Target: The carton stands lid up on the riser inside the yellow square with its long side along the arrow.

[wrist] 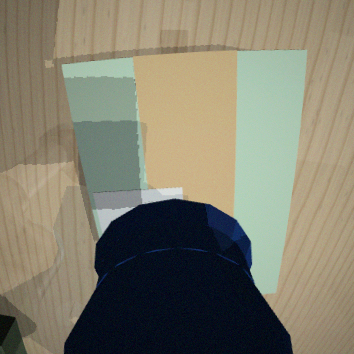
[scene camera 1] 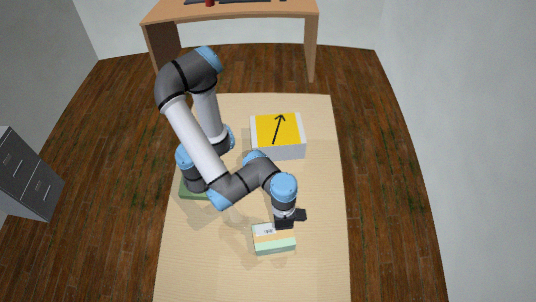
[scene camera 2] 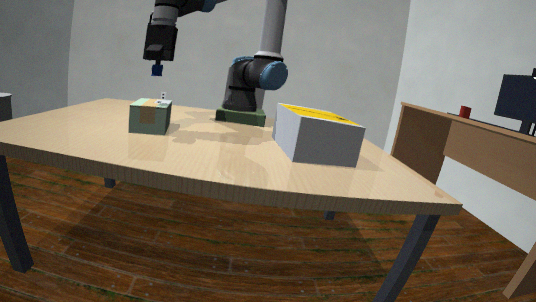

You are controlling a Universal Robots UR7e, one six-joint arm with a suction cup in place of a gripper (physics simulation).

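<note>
The pale green carton point(scene camera 1: 275, 239) point(scene camera 2: 148, 119) point(wrist: 190, 125) stands on the table, lid up, with tan tape and a white label on top. In scene camera 1 its long side runs left to right. My gripper point(scene camera 1: 284, 222) point(scene camera 2: 157, 75) point(wrist: 175, 225), a dark blue suction cup, hangs above the carton; scene camera 2 shows a gap between them. It holds nothing, and in the wrist view it covers part of the carton's lid and label. The grey-white riser point(scene camera 1: 282, 152) point(scene camera 2: 327, 142) bears the yellow square point(scene camera 1: 262, 127) point(scene camera 2: 320, 114) with a black arrow point(scene camera 1: 278, 129) slanting up and right.
The table point(scene camera 1: 320, 175) point(scene camera 2: 225, 165) carries the carton, the riser and the arm's green base point(scene camera 1: 192, 194) point(scene camera 2: 240, 117). The arm's elbow and forearm hang over the table left of the riser. A desk point(scene camera 1: 240, 11) stands beyond the table, and a filing cabinet point(scene camera 1: 30, 172) stands at the left.
</note>
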